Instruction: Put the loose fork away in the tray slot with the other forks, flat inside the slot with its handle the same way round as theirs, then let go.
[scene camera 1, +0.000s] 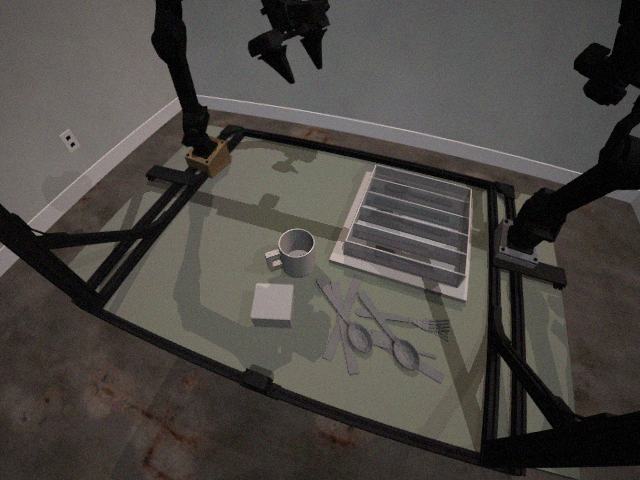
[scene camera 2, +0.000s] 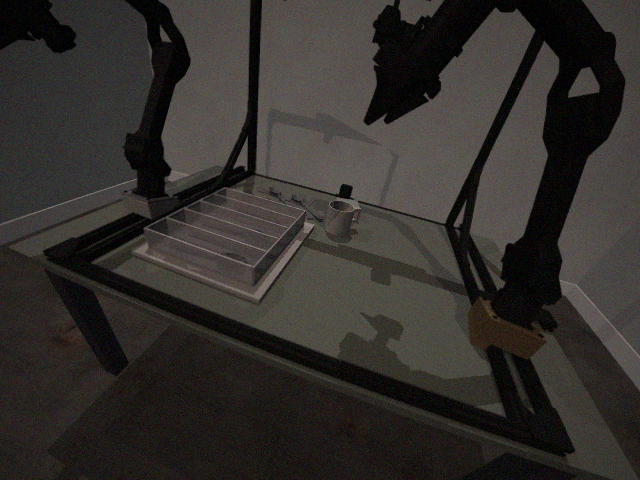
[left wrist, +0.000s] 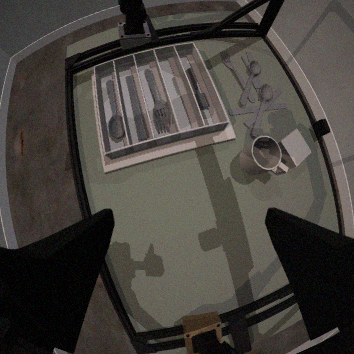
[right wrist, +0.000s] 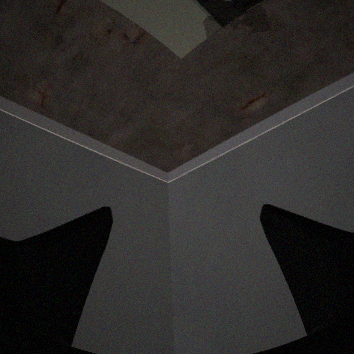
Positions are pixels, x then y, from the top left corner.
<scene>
left gripper: open, holds nothing
right gripper: open, holds nothing
a white box (scene camera 1: 273, 304): on the table
</scene>
